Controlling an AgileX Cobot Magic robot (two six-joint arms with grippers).
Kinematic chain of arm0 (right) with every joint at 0, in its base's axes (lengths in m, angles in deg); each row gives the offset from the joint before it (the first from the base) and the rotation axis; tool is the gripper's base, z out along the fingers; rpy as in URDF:
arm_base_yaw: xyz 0 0 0.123 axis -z
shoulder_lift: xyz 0 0 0 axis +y
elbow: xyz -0.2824 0 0.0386 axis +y
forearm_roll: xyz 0.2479 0 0.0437 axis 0.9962 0 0.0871
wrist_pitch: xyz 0 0 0 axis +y
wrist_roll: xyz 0.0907 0 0.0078 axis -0.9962 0 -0.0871
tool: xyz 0 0 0 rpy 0 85 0
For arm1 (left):
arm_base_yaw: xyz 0 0 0.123 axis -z
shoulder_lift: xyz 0 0 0 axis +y
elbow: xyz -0.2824 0 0.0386 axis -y
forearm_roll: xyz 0.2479 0 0.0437 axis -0.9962 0 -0.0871
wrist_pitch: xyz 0 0 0 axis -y
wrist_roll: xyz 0.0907 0 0.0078 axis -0.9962 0 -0.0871
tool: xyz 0 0 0 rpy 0 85 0
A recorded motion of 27 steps. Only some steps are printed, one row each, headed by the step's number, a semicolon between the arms.
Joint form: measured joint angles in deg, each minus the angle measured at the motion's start. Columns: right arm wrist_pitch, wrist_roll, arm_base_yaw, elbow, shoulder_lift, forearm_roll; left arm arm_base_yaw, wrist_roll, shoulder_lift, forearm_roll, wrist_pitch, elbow.
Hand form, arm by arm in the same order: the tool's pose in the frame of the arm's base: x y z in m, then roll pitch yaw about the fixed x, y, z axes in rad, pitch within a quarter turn. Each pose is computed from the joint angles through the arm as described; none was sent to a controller.
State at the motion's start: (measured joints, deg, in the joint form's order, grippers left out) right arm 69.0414 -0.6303 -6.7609 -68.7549 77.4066 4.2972; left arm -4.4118 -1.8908 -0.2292 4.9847 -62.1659 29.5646
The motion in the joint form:
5: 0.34 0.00 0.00 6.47 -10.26 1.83; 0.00 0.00 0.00 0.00 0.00 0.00
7: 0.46 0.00 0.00 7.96 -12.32 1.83; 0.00 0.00 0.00 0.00 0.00 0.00
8: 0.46 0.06 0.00 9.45 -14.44 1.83; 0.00 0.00 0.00 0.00 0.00 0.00
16: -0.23 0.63 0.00 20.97 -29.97 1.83; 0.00 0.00 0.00 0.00 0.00 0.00
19: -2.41 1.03 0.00 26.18 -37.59 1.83; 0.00 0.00 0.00 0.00 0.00 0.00
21: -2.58 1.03 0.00 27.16 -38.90 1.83; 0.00 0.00 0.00 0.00 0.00 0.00
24: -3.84 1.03 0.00 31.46 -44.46 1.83; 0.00 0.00 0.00 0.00 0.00 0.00
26: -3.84 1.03 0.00 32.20 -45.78 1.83; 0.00 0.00 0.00 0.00 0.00 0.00
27: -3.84 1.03 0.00 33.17 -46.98 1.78; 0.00 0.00 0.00 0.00 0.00 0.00
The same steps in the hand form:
5: 0.2062 0.0336 0.3361 3.0232 0.3588 -3.0754; -0.0080 -0.0076 0.2798 -3.0498 1.0940 -3.0479
7: 0.1969 0.0325 0.3360 3.0228 0.3667 -3.0754; -0.0080 -0.0076 0.2798 -3.0498 1.0940 -3.0479
8: 0.1875 0.0314 0.3358 3.0226 0.3778 -3.0745; -0.0080 -0.0076 0.2798 -3.0498 1.0940 -3.0479
16: 0.1236 0.0238 0.3213 3.0227 0.4609 -3.0667; -0.0080 -0.0076 0.2798 -3.0498 1.0940 -3.0479
19: 0.0984 0.0207 0.3115 3.0221 0.5415 -3.0649; -0.0080 -0.0076 0.2798 -3.0498 1.0940 -3.0479
21: 0.0941 0.0201 0.3089 3.0216 0.5502 -3.0655; -0.0080 -0.0076 0.2798 -3.0498 1.0940 -3.0479
24: 0.0772 0.0180 0.2964 3.0189 0.5940 -3.0693; -0.0080 -0.0076 0.2798 -3.0498 1.0940 -3.0479
26: 0.0731 0.0176 0.2944 3.0183 0.6041 -3.0696; -0.0080 -0.0076 0.2798 -3.0498 1.0940 -3.0479
27: 0.0695 0.0170 0.2909 3.0192 0.6082 -3.0693; -0.0080 -0.0076 0.2798 -3.0498 1.0940 -3.0479

